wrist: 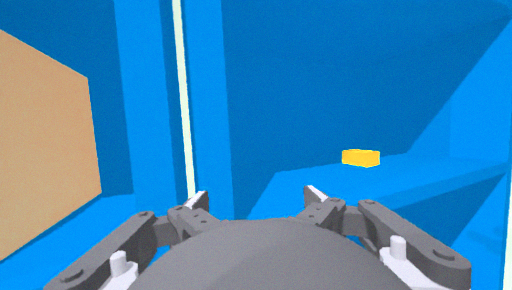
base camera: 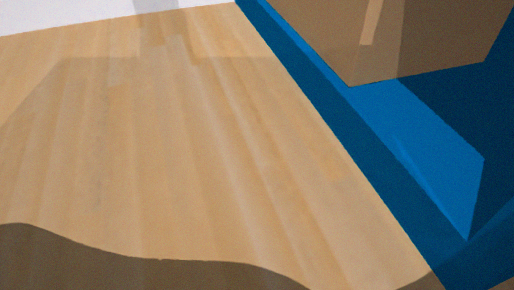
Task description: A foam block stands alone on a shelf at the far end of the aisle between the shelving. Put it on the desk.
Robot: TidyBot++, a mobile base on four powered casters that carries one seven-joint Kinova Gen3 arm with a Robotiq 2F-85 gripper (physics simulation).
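Places are measured from the arm's base along level axes (x ahead, y left, z up), in millimetres.
Where they show: gripper, fingertip midpoint: [wrist: 256, 198].
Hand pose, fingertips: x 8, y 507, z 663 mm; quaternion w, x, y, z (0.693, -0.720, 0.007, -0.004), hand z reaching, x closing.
Observation:
Each offset is from my fingertips to the top centre of the thing. "spot": to the spot under its first point. Level surfaces: height alone.
The foam block, a small yellow block {dy +419, dx +365, dz -24 mm} [wrist: 360, 158], lies on a blue shelf {dz -69 mm} [wrist: 320, 187] in the right half of the wrist view. My gripper [wrist: 256, 198] is open, with its fingers wide apart and no object between them. The block is beyond the fingertips, up and to the right of them in the view, and apart from them. The block and the gripper do not show in the base camera view. The desk does not show in either view.
Blue shelving [base camera: 350, 145] runs along the right of the wooden floor {dz -1060 mm} [base camera: 165, 150]. A brown box {spot: dy -790, dx +549, dz -924 mm} [base camera: 440, 40] stands on it. In the wrist view a tan box {spot: dy +122, dx -315, dz +55 mm} [wrist: 45, 145] is at the left, beside blue uprights [wrist: 145, 100]. A white wall [base camera: 60, 12] is at the far left.

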